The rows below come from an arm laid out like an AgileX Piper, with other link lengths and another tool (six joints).
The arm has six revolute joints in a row. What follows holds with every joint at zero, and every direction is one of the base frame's.
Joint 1 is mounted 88.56 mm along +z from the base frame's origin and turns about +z.
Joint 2 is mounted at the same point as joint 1 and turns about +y.
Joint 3 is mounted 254.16 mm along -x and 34.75 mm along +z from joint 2 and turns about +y.
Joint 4 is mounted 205.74 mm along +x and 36.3 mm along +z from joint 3 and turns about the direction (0.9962, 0, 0.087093).
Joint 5 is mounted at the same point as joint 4 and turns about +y.
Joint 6 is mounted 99.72 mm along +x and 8.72 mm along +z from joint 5 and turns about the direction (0.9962, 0, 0.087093).
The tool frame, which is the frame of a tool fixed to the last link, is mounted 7.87 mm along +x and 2 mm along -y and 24.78 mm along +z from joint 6; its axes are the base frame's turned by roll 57.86, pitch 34.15 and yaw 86.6 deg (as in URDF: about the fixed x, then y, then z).
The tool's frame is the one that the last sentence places.
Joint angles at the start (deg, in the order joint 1, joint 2, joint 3, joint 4, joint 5, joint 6): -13.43, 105.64, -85.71, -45.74, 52.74, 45.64
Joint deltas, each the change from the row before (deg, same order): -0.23, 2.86, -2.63, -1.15, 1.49, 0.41; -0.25, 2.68, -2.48, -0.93, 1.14, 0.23; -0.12, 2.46, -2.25, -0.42, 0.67, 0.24; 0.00, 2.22, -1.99, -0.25, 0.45, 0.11; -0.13, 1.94, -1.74, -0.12, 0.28, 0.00; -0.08, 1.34, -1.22, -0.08, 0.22, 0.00; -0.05, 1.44, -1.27, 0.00, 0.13, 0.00; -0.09, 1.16, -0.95, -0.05, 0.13, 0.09; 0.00, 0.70, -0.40, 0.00, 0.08, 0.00; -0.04, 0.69, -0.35, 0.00, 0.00, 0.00; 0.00, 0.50, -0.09, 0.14, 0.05, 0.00; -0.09, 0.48, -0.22, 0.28, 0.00, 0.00
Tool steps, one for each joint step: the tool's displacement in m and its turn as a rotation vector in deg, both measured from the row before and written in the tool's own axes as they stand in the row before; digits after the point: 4 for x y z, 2 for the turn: 0.0006, -0.0002, 0.0113, 1.60, -0.98, -0.76; 0.0011, 0.0000, 0.0108, 1.27, -0.79, -0.67; 0.0027, 0.0007, 0.0099, 0.82, -0.39, -0.24; 0.0037, 0.0010, 0.0089, 0.57, -0.14, -0.26; 0.0030, 0.0003, 0.0081, 0.49, -0.08, -0.15; 0.0021, 0.0002, 0.0055, 0.34, -0.06, -0.10; 0.0028, 0.0002, 0.0059, 0.29, 0.03, -0.06; 0.0022, -0.0004, 0.0049, 0.33, -0.03, -0.02; 0.0022, -0.0007, 0.0030, 0.30, 0.14, -0.14; 0.0022, -0.0009, 0.0032, 0.28, 0.15, -0.13; 0.0024, -0.0013, 0.0024, 0.37, 0.27, -0.07; 0.0016, -0.0012, 0.0024, 0.30, 0.22, 0.17
